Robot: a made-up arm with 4 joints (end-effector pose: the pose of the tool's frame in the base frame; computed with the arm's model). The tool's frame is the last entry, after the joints.
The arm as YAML. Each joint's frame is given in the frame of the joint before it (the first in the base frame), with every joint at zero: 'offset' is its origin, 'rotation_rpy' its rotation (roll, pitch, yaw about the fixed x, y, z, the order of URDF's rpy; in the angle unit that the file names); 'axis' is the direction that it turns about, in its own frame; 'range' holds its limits. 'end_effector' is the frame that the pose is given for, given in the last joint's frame.
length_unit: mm
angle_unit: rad
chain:
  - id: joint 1
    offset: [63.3, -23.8, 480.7]
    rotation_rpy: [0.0, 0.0, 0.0]
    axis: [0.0, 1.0, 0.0]
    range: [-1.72, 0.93]
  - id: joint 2
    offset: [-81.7, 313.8, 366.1]
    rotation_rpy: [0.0, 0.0, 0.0]
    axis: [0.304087, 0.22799, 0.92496]
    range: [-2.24, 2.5]
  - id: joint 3
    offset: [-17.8, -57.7, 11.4]
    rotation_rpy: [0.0, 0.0, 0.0]
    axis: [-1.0, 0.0, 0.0]
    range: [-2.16, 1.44]
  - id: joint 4
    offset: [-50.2, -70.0, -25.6]
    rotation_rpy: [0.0, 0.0, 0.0]
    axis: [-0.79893, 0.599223, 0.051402]
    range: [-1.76, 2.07]
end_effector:
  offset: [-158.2, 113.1, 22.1]
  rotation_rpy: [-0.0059, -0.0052, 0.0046]
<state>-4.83 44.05 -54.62 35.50</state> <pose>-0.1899 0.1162 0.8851 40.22 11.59 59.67</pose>
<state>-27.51 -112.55 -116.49 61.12</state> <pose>-0.1452 0.5150 0.6920 74.13 -40.53 -85.60</pose>
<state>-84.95 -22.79 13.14 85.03</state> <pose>-0.2921 0.3601 0.2267 -26.37 -25.71 -60.60</pose>
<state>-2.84 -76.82 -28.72 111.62</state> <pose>-0.0974 0.4848 0.7664 -76.66 29.31 -92.73</pose>
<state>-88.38 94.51 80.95 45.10</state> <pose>-0.2259 0.0746 0.4269 -171.05 -24.01 80.16</pose>
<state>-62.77 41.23 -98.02 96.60</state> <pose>-0.4181 0.1033 0.5006 -25.84 8.29 78.69</pose>
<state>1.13 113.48 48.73 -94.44</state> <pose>0.0670 0.0867 0.7518 93.45 -49.88 62.31</pose>
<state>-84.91 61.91 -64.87 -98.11</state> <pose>-0.3542 0.0763 0.3453 136.87 -46.35 14.23</pose>
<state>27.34 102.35 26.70 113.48</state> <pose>0.1477 0.0796 0.7848 -72.60 50.35 77.58</pose>
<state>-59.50 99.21 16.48 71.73</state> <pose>-0.2573 0.0751 0.5878 -107.88 14.54 57.73</pose>
